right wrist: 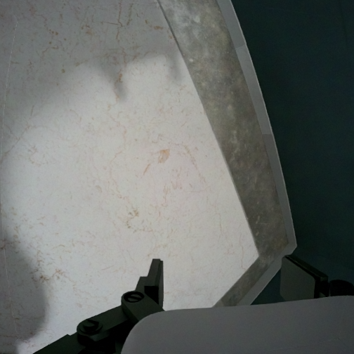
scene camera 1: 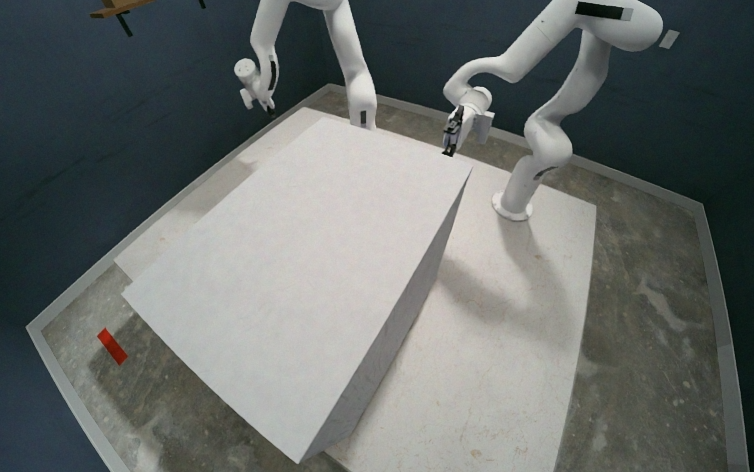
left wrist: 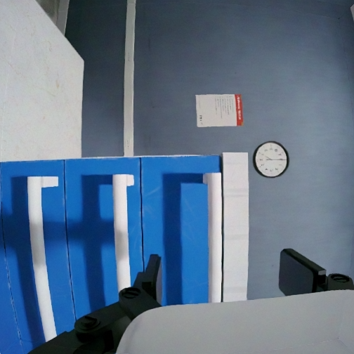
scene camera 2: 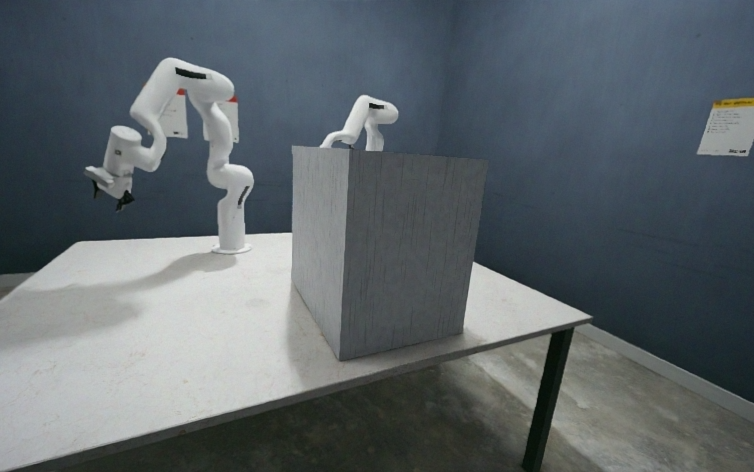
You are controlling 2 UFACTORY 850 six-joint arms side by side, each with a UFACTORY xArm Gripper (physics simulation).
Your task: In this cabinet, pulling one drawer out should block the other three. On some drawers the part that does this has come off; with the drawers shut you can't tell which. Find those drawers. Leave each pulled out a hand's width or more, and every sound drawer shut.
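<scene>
The cabinet [scene camera 1: 278, 250] [scene camera 2: 411, 250] stands on the table; its white top panel also shows in the left wrist view [left wrist: 235, 225]. There its blue front is turned sideways, top to the right. The top drawer [left wrist: 192, 225], second drawer [left wrist: 134, 225] and third drawer [left wrist: 52, 225] look flush and shut, each with a white bar handle. Part of the fourth drawer [left wrist: 6, 310] shows at the left edge. My left gripper [scene camera 1: 448, 151] [left wrist: 221, 271] is open and empty, close before the cabinet's upper front. My right gripper [scene camera 1: 270, 114] [scene camera 2: 109, 201] [right wrist: 223, 277] is open and empty, away from the cabinet.
The table [scene camera 1: 500, 333] [scene camera 2: 194, 333] [right wrist: 125, 175] carries both arm bases. The left arm's base [scene camera 1: 511, 207] stands right of the cabinet in scene camera 1. A red strip [scene camera 1: 112, 346] shows at the lower left. A clock [left wrist: 271, 159] hangs on the wall.
</scene>
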